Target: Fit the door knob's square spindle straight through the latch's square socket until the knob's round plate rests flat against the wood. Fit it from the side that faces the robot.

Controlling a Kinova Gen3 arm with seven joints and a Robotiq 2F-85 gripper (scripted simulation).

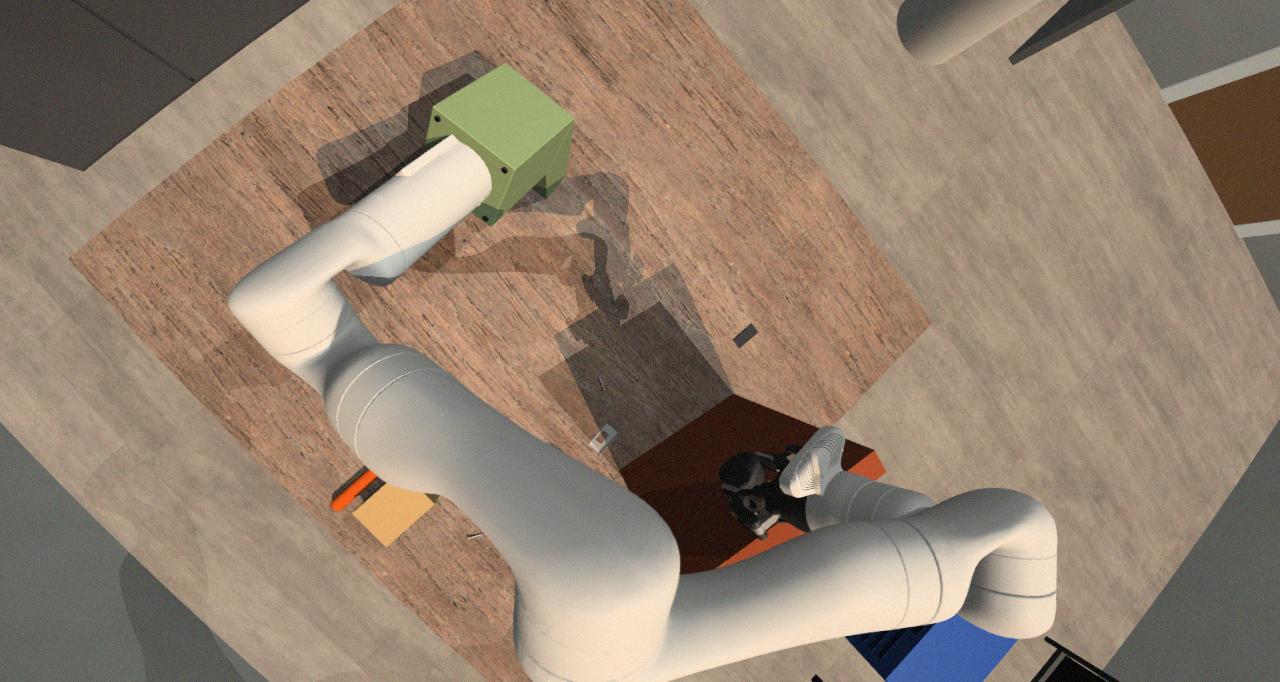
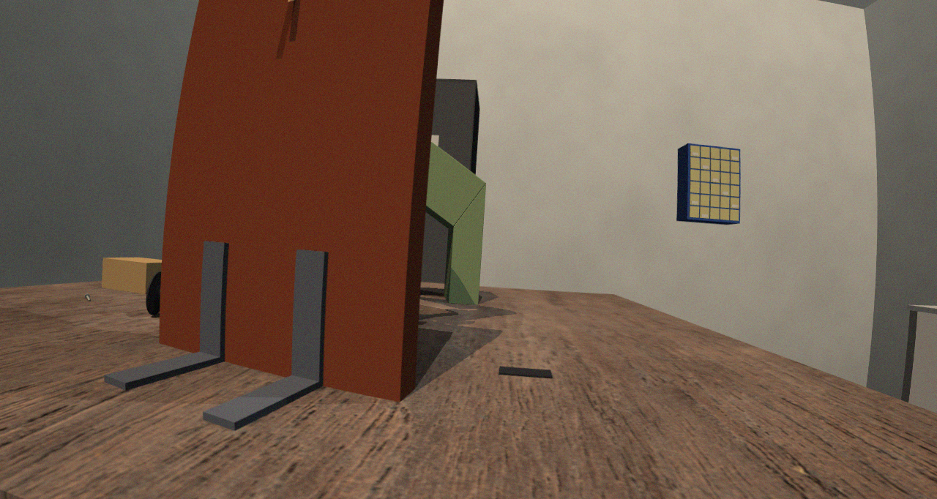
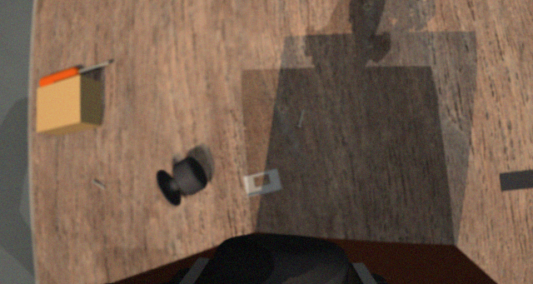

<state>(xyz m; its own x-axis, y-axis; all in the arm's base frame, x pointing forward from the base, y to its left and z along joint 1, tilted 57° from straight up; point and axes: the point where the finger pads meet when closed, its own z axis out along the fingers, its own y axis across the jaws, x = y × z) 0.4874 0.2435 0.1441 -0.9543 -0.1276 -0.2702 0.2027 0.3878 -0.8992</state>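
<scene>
Right now my hand is 6 cm short of the latch socket, 1 cm to the left of it and 1 cm above it. Round my hand: tan box 52 cm to the right, 39 cm below, 24 cm behind; dark flat strip 42 cm below, 24 cm to the left, 2 cm behind.
</scene>
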